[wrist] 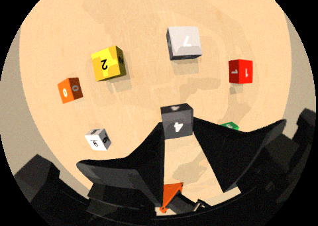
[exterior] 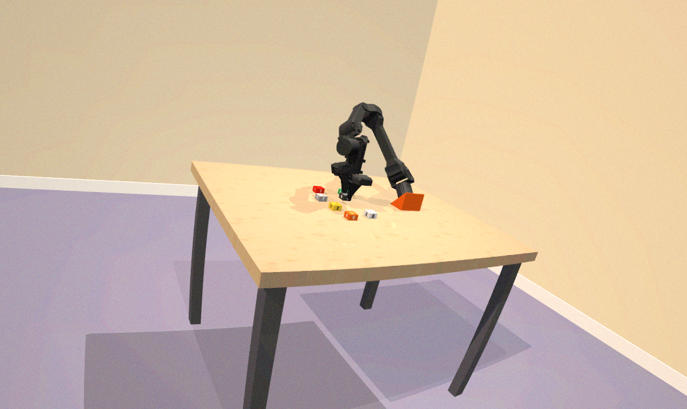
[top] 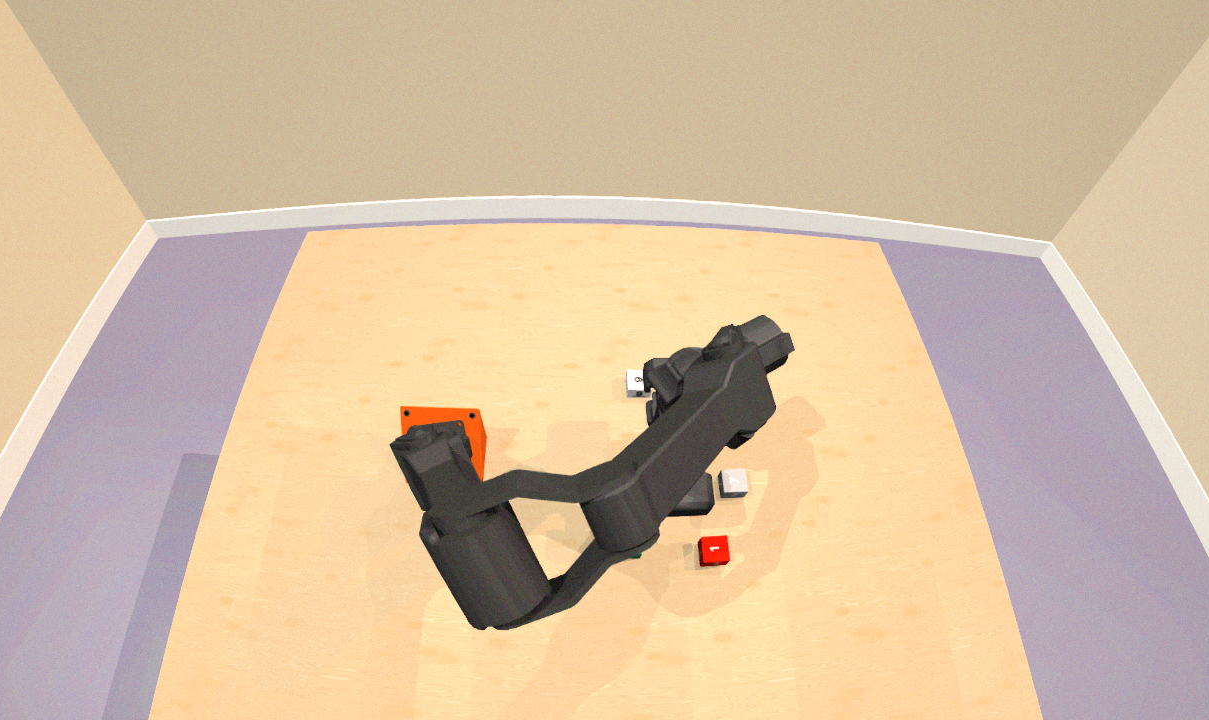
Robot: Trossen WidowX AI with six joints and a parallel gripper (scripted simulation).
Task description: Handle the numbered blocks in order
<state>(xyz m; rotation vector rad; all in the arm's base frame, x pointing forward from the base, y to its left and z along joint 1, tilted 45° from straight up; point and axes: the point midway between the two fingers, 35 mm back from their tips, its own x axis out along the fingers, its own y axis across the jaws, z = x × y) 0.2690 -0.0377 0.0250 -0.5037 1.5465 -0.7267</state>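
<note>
Now: the grey block 8 cm ahead of my gripper tip, 3 cm to the right of it and 1 cm below it. From my gripper tip the other things lie so: dark block (right at my gripper tip); green block (6 cm behind, 9 cm to the right, 1 cm below); yellow block (9 cm ahead, 6 cm to the left, 1 cm below).
</note>
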